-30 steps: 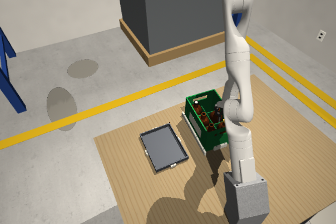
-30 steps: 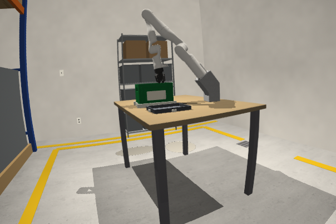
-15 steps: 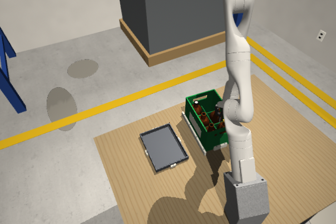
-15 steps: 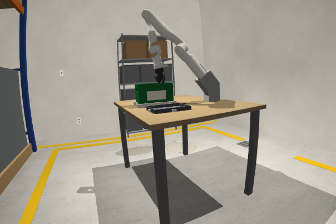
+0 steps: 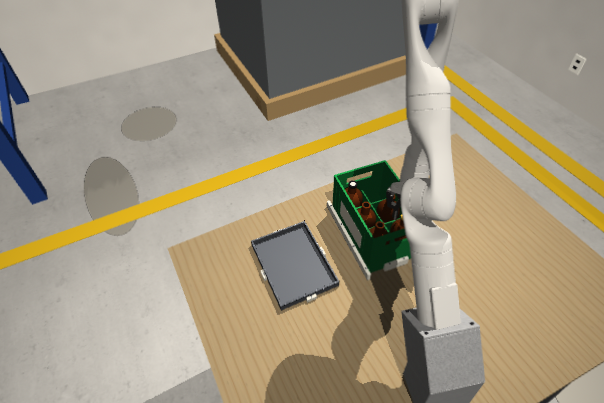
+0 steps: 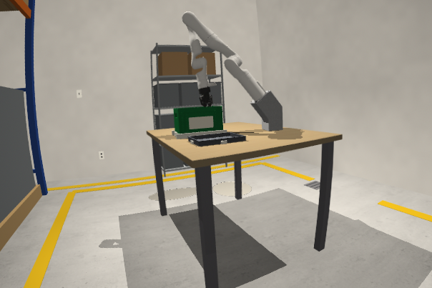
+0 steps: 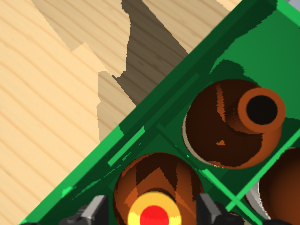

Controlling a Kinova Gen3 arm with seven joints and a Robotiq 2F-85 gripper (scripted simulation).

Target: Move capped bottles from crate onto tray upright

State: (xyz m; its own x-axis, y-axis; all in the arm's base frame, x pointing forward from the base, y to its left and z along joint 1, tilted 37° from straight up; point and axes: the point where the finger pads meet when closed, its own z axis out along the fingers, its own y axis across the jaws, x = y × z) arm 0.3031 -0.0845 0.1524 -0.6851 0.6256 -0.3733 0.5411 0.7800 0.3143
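My gripper is now 7 cm above the brown bottle. From my hand the other things lie so: green crate 8 cm ahead, 7 cm below, 5 cm to the left; grey tray 34 cm to the left, 15 cm below, 4 cm ahead.
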